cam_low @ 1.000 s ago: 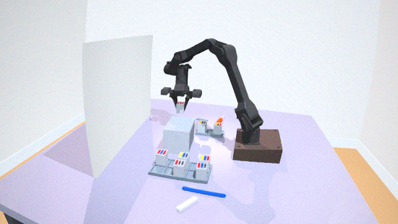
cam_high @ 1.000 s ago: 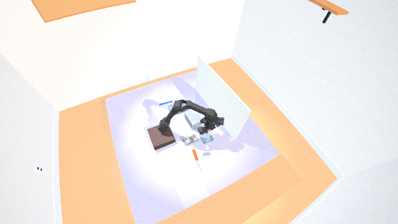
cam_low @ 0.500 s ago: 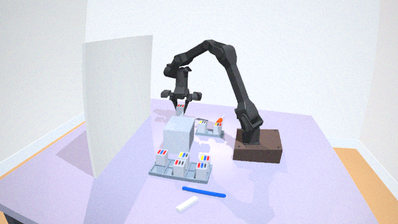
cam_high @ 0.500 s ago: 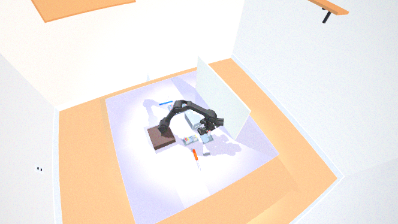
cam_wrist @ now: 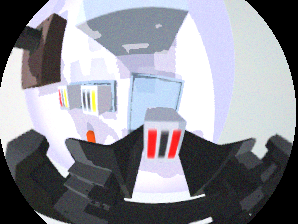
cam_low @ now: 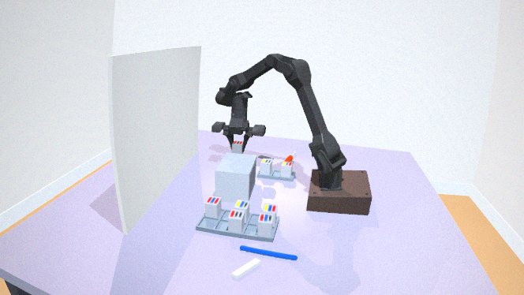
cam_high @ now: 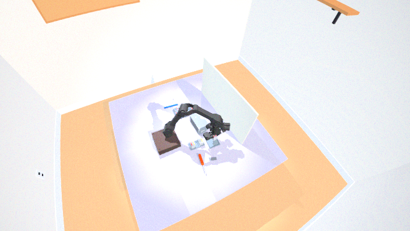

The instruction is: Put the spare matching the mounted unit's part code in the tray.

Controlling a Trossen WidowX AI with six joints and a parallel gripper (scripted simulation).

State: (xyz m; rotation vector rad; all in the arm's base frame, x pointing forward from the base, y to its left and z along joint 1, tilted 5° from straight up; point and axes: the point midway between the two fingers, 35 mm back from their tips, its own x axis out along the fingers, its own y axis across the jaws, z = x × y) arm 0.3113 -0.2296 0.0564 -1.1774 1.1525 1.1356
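The light blue tray lies 10 mm behind my gripper tip, 10 mm to the left of it and 60 mm below it. The rest, counted from my gripper tip: white spare: 20 mm above; grey mounted unit: 30 mm behind, 200 mm to the left, 20 mm below; rack: 140 mm behind, 40 mm to the left, 60 mm below.
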